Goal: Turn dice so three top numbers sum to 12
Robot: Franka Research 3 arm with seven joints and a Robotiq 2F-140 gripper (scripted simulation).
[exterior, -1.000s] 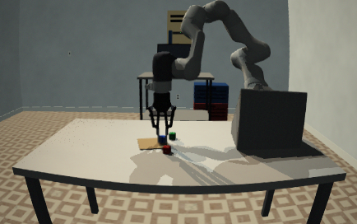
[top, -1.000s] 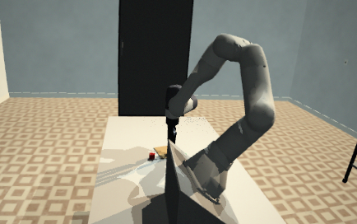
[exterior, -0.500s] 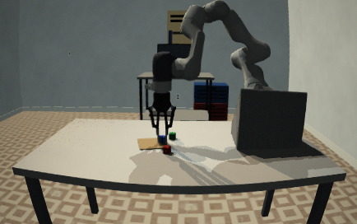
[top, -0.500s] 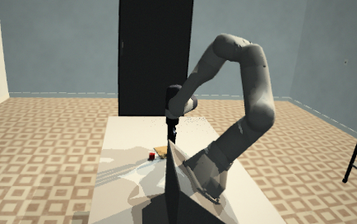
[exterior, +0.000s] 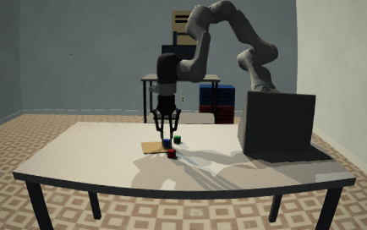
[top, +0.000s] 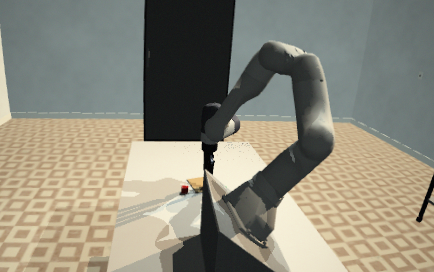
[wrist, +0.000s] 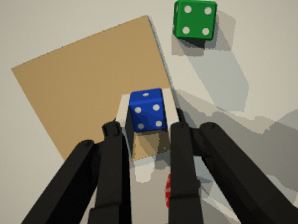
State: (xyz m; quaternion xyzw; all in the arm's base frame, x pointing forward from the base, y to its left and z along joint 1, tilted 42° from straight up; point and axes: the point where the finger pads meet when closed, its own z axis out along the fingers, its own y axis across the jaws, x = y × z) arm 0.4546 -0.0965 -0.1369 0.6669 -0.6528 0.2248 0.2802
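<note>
The blue die lies 20 mm below my hand. Round my hand: red die (30 mm behind, 110 mm to the left, 30 mm below); green die (50 mm behind, 70 mm to the right, 30 mm below); tan mat (50 mm ahead, 40 mm below).
</note>
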